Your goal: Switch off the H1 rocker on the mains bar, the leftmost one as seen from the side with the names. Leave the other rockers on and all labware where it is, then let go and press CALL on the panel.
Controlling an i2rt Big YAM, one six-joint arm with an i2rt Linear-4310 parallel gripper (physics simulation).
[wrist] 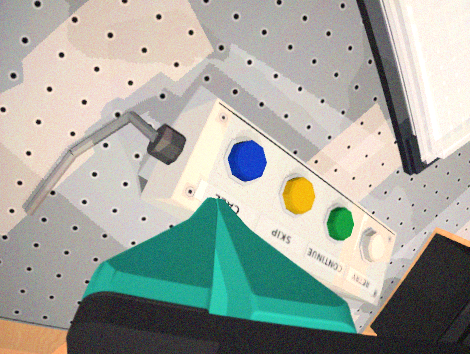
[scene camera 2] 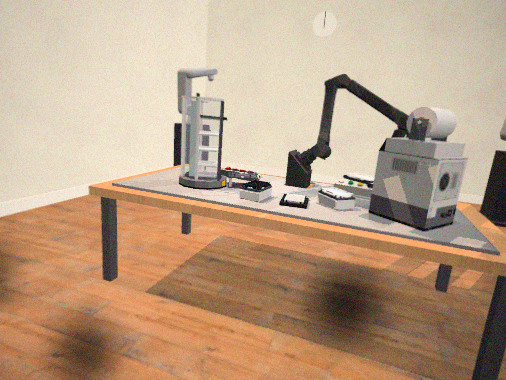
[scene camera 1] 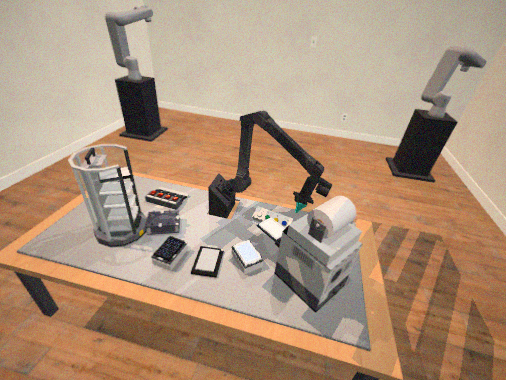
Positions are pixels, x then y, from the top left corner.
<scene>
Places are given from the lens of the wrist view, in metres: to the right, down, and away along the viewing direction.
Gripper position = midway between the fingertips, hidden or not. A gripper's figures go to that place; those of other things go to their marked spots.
my gripper [wrist: 212, 212]: -0.01, 0.01, 0.14
green button [wrist: 340, 223]: 0.08, 0.04, 0.28
yellow button [wrist: 298, 194]: 0.04, 0.01, 0.25
The marked spots on the green button and the yellow button are 0.05 m apart.
</scene>
